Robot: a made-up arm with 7 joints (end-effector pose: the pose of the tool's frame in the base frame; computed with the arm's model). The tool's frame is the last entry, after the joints.
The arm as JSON. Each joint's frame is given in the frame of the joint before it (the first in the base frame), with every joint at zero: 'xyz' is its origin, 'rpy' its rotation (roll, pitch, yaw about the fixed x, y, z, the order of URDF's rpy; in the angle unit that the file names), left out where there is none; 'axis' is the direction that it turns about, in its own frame. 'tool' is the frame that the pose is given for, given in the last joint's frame.
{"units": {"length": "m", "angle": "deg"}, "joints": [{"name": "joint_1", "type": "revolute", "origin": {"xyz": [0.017, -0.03, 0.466]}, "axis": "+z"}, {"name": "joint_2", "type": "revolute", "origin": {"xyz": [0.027, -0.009, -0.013], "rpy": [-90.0, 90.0, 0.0]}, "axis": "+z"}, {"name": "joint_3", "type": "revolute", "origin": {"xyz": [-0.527, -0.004, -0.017], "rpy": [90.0, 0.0, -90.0]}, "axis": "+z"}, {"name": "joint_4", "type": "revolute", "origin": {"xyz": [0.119, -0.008, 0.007], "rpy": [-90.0, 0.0, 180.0]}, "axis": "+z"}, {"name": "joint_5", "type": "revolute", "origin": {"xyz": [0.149, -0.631, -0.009], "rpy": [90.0, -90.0, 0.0]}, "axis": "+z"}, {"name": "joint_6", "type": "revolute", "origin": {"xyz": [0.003, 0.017, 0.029], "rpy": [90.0, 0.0, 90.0]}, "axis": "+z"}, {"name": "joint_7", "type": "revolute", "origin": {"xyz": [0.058, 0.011, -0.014], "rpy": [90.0, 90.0, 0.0]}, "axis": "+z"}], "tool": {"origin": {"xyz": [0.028, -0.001, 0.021], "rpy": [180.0, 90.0, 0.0]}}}
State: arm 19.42 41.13 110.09 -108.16 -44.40 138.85 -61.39
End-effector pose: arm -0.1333 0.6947 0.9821 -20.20 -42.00 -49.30
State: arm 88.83 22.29 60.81 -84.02 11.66 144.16 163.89
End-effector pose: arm -0.6342 0.6906 1.0206 67.35 -34.79 -8.93
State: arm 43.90 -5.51 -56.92 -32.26 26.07 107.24 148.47
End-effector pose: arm 0.3523 -0.2059 1.6960 104.76 -7.25 -167.13
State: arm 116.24 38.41 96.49 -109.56 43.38 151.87 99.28
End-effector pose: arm -0.8441 -0.1468 0.8666 82.01 -13.54 72.26
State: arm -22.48 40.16 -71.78 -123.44 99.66 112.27 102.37
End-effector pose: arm 0.0635 -0.9262 0.4814 48.26 -44.46 149.76
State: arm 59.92 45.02 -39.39 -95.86 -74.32 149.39 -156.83
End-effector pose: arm 0.9508 0.5087 0.4381 -167.47 -23.53 155.00
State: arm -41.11 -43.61 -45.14 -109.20 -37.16 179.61 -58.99
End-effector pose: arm -0.2519 -0.5543 1.1878 -23.95 12.40 95.49
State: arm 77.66 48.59 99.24 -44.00 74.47 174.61 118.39
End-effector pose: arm -0.2352 0.9179 1.2125 16.57 37.92 -41.93
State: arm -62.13 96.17 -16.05 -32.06 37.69 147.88 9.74
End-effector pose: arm 0.4954 -1.1549 0.0026 -136.18 -65.88 130.53
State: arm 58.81 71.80 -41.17 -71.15 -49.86 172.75 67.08
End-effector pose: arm 0.9546 0.6644 0.1896 -52.46 -33.62 -179.42
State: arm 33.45 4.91 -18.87 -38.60 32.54 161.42 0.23
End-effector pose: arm 0.5176 0.1350 1.6114 -113.73 30.10 -152.99
